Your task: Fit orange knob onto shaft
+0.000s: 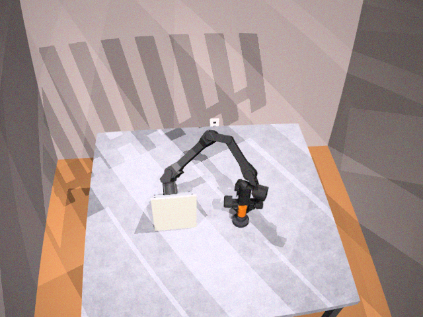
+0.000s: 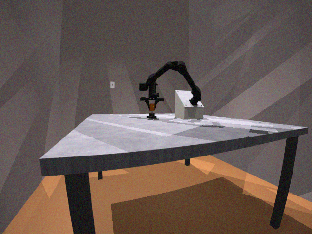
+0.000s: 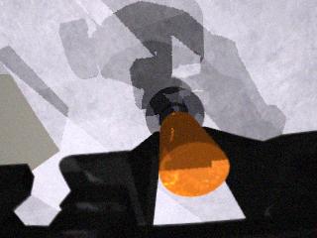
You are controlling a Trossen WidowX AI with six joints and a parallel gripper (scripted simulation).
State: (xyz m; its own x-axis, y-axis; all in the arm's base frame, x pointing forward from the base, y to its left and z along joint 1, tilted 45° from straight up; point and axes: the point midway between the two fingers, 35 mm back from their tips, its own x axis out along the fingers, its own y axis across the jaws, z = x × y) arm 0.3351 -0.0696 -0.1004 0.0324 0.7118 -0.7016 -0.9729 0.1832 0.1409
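Now: the orange knob 30 mm above my gripper tip. From my gripper tip the other things lie so: dark round pedestal (40 mm below).
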